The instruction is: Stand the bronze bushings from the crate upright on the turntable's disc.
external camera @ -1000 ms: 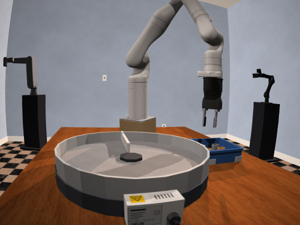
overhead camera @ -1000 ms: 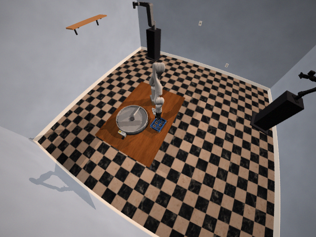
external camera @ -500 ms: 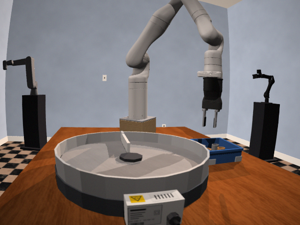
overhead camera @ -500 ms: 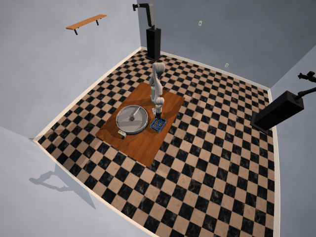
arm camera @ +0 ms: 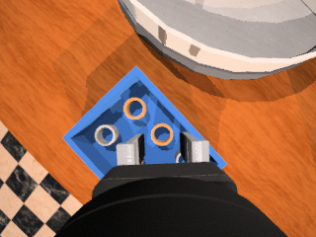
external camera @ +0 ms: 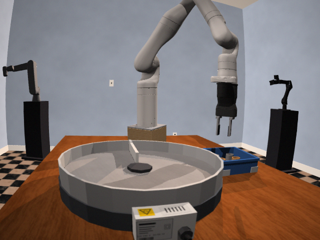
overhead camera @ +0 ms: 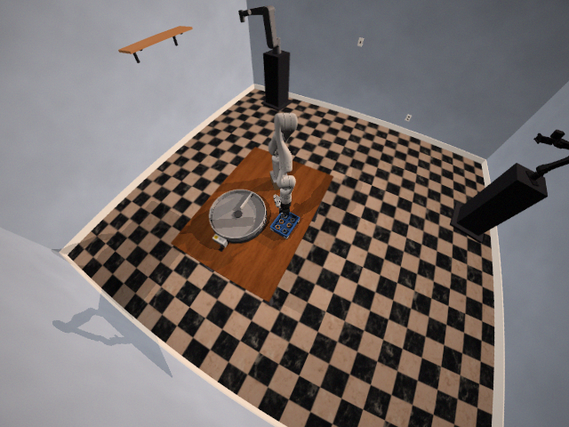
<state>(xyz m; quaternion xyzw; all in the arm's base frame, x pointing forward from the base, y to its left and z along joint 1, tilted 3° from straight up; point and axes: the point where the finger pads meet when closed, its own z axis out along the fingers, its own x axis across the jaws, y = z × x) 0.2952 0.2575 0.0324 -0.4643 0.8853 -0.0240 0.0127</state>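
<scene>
Right now the blue crate is 11 cm below my hand and 3 cm to the left of it. The rest, counted from my hand: grey disc (28 cm to the right, 17 cm ahead, 8 cm below).
</scene>
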